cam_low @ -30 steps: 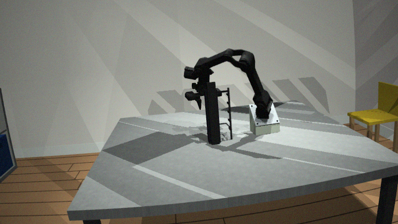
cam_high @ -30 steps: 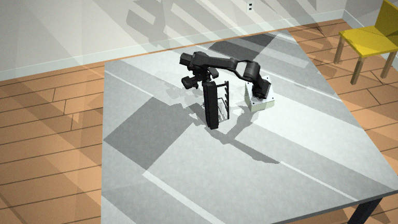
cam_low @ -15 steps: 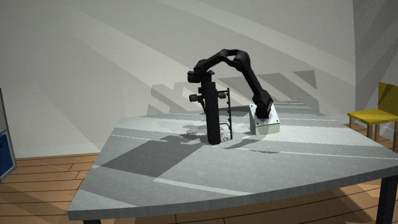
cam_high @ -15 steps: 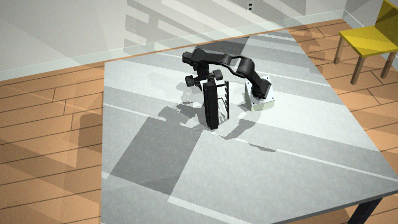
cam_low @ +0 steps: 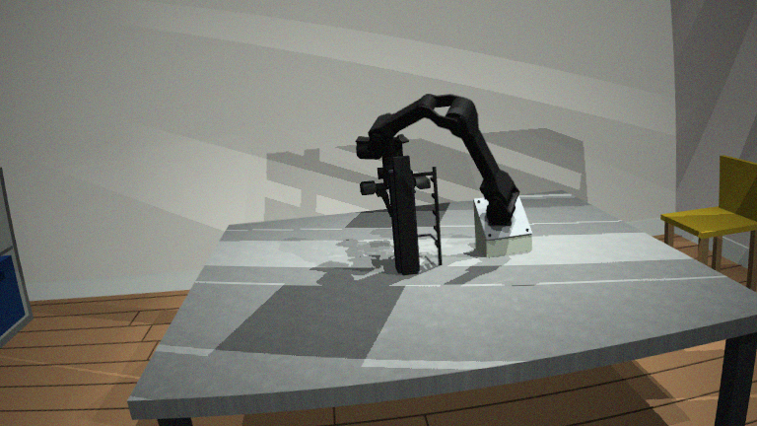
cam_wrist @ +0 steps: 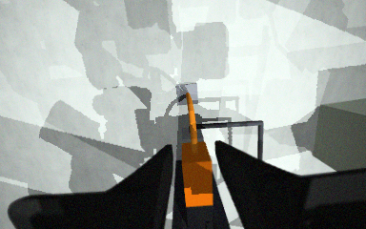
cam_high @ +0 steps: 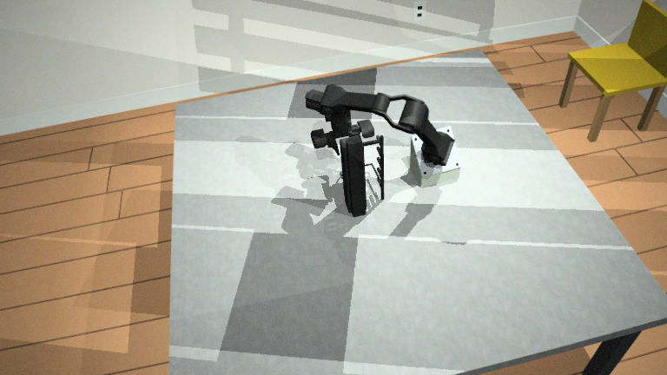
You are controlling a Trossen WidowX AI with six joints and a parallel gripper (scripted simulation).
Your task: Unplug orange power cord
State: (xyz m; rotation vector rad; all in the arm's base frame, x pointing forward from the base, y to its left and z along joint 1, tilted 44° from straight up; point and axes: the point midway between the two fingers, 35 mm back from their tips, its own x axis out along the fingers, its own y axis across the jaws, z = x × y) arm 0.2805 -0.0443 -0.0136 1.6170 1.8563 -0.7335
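My gripper tip is now 50 mm to the right of the orange plug, 10 mm past it and 10 mm above it.
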